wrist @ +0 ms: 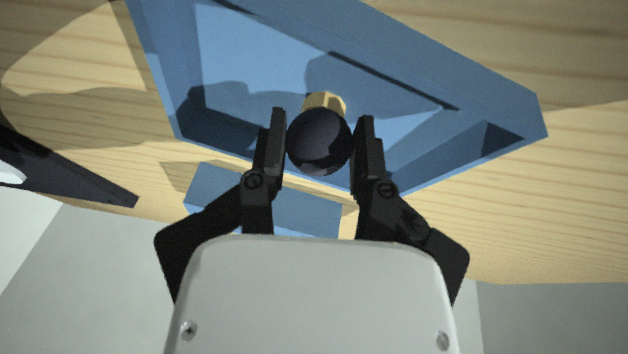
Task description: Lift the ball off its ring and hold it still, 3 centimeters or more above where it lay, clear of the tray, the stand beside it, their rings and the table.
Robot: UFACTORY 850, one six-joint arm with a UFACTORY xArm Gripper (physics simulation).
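The dark ball [319, 145] is at the centre of the wrist view, between the two black fingers. My gripper [320, 126] is shut on it, with one finger touching each side. The tan ring [325, 101] shows directly behind the ball's upper edge, inside the blue tray [470, 85]. The ball overlaps the ring in the view, and any gap between them is hidden. The blue stand [307, 212] is beside the tray, partly covered by the fingers and the gripper body; its ring does not show.
The wooden table [565, 210] lies under the tray and stand. A dark, flat-sided object [82, 177] with a white part is at the left edge. The tray's walls rise around the ball and fingertips. Grey floor shows beyond the table's edge.
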